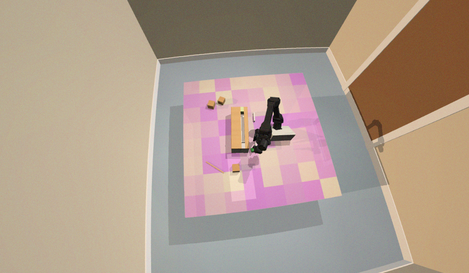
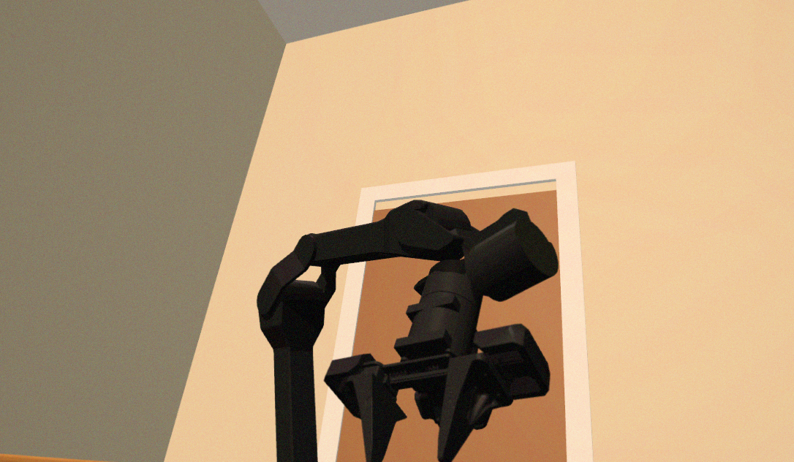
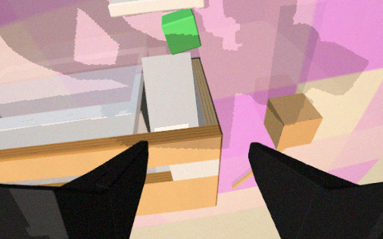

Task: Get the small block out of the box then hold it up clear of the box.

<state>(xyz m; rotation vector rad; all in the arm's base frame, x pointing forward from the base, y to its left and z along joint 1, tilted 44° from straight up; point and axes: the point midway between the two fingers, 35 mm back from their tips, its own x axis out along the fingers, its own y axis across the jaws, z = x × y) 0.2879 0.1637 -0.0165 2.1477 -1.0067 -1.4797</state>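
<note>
Now: gripper tip 10 mm past the green block and 150 mm above it. Also, from my gripper tip: long tan box 20 mm ahead, 180 mm to the right, 100 mm below; then thin stick 340 mm ahead, 70 mm to the left, 160 mm below.
</note>
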